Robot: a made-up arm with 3 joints. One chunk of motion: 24 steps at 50 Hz.
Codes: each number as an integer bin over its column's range. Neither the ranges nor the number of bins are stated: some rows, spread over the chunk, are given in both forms.
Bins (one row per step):
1: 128 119 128 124 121 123
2: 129 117 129 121 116 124
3: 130 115 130 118 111 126
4: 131 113 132 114 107 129
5: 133 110 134 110 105 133
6: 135 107 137 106 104 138
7: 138 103 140 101 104 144
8: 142 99 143 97 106 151
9: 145 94 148 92 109 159
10: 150 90 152 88 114 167
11: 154 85 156 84 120 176
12: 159 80 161 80 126 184
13: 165 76 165 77 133 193
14: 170 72 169 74 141 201
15: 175 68 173 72 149 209
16: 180 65 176 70 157 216
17: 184 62 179 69 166 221
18: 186 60 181 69 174 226
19: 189 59 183 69 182 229
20: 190 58 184 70 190 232
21: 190 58 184 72 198 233
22: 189 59 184 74 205 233
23: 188 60 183 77 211 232
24: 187 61 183 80 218 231
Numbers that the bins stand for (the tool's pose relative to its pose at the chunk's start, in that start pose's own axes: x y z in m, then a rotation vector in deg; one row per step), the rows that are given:
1: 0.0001 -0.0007 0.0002 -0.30 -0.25 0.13
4: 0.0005 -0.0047 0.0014 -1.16 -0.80 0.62
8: 0.0023 -0.0140 0.0049 -2.63 -0.84 2.44
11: 0.0042 -0.0233 0.0089 -3.75 -0.29 4.49
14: 0.0067 -0.0320 0.0130 -4.62 0.53 6.55
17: 0.0089 -0.0387 0.0162 -5.05 1.51 8.20
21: 0.0098 -0.0413 0.0177 -4.79 2.76 9.19
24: 0.0093 -0.0393 0.0174 -4.10 3.55 9.02
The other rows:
2: 0.0002 -0.0020 0.0005 -0.56 -0.45 0.21
3: 0.0004 -0.0033 0.0008 -0.82 -0.65 0.38
5: 0.0009 -0.0067 0.0020 -1.51 -0.88 0.95
6: 0.0012 -0.0087 0.0030 -1.85 -0.92 1.36
7: 0.0016 -0.0113 0.0039 -2.29 -0.92 1.86
9: 0.0027 -0.0173 0.0064 -3.06 -0.73 3.09
10: 0.0035 -0.0200 0.0077 -3.41 -0.53 3.75
12: 0.0049 -0.0267 0.0105 -4.10 -0.06 5.15
13: 0.0059 -0.0293 0.0118 -4.36 0.22 5.89
15: 0.0075 -0.0347 0.0143 -4.79 0.84 7.21
16: 0.0082 -0.0367 0.0152 -4.96 1.16 7.79
18: 0.0092 -0.0400 0.0168 -5.05 1.82 8.61
19: 0.0096 -0.0407 0.0174 -5.05 2.14 8.86
20: 0.0098 -0.0413 0.0177 -4.96 2.45 9.11
22: 0.0096 -0.0407 0.0177 -4.62 3.04 9.19
23: 0.0095 -0.0400 0.0174 -4.36 3.27 9.11

